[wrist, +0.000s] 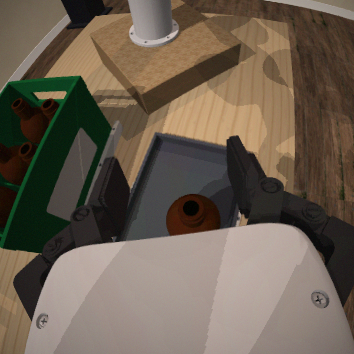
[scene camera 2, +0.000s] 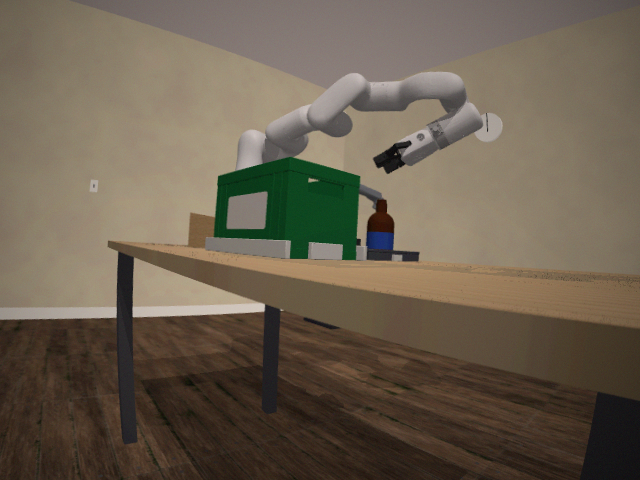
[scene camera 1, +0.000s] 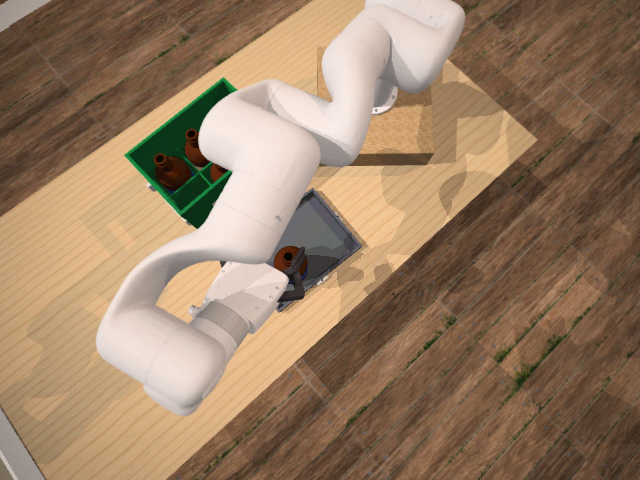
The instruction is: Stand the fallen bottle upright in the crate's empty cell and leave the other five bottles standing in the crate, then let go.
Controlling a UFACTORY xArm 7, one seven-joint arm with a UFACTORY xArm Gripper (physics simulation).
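Places are measured from the arm's base along level axes (x ahead, y left, z up), in metres.
Where they show: gripper, fingertip midpoint: [wrist: 173,163] [scene camera 2: 380,166] [scene camera 1: 283,241]; arm's base at its link origin: [wrist: 153,31].
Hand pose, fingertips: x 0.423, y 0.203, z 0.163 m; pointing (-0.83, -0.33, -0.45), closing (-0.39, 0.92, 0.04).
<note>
Things, the pixels of their top centre, and the offset from my fingertips. "pt": a spot on its surface instead.
- brown bottle at its top centre: [wrist: 190,207] [scene camera 1: 288,256] [scene camera 2: 381,199] dx +0.004, dy +0.008, dz -0.091 m
- shallow grey tray at its top centre: [wrist: 181,201] [scene camera 1: 296,247] [scene camera 2: 360,248] dx -0.035, dy -0.024, dz -0.226 m
- green crate at its top centre: [scene camera 2: 284,175] [scene camera 1: 203,142] dx -0.009, dy -0.296, dz -0.076 m
- empty corner cell at a spot on its surface: [scene camera 1: 191,192] pt dx +0.078, dy -0.286, dz -0.202 m
A brown bottle [scene camera 1: 281,257] [scene camera 2: 380,226] [wrist: 178,215] with a blue label stands upright in the shallow grey tray [scene camera 1: 323,227] [scene camera 2: 408,256] [wrist: 156,157]. My gripper [scene camera 2: 383,163] [wrist: 173,163] is open and empty, tilted, above the bottle and apart from it. In the first scene view the arm hides part of the gripper. The green crate [scene camera 1: 178,121] [scene camera 2: 321,222] [wrist: 95,117] stands beside the tray. Brown bottles [scene camera 1: 173,174] [wrist: 32,126] stand in it; the arm and the crate walls hide some. An empty corner cell [scene camera 1: 191,192] shows in the first scene view.
My arm [scene camera 1: 258,170] [scene camera 2: 382,95] passes over part of the crate and tray in the first scene view. A wooden block [scene camera 1: 398,131] [wrist: 185,65] under the arm's base stands behind the tray. The table edge [scene camera 2: 465,310] runs across the second scene view.
</note>
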